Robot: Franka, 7 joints.
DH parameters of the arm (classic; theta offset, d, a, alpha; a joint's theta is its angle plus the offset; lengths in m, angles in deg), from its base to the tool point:
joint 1: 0 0.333 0 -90
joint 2: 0 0 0 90
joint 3: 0 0.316 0.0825 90
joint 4: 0 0 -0.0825 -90
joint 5: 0 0.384 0 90
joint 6: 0 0 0.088 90
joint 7: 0 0.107 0 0
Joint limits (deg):
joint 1: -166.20..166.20
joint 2: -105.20..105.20
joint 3: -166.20..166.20
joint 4: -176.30..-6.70
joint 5: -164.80..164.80
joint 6: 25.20..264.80
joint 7: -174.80..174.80
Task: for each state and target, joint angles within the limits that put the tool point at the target. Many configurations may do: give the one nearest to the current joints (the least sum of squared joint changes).
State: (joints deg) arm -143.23 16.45 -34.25 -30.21 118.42 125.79 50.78
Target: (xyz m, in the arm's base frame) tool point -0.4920 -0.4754 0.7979
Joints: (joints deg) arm -125.90 24.87 -22.93 -53.33 113.49 116.62 50.78
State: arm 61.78 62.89 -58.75 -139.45 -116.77 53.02 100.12
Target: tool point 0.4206 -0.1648 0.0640
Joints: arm 44.96 82.22 -42.01 -133.30 -123.05 64.57 100.12
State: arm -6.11 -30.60 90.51 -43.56 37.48 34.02 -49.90
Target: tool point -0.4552 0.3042 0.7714
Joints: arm -0.22 -35.79 93.99 -33.44 41.89 49.30 -49.90
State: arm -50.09 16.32 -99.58 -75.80 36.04 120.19 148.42
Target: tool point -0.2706 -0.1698 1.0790
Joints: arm -51.17 24.91 -140.33 -53.84 33.57 123.94 148.42
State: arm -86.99 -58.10 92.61 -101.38 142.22 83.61 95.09
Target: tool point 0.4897 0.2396 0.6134
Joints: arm -75.61 -55.40 64.52 -120.47 142.05 74.45 95.09
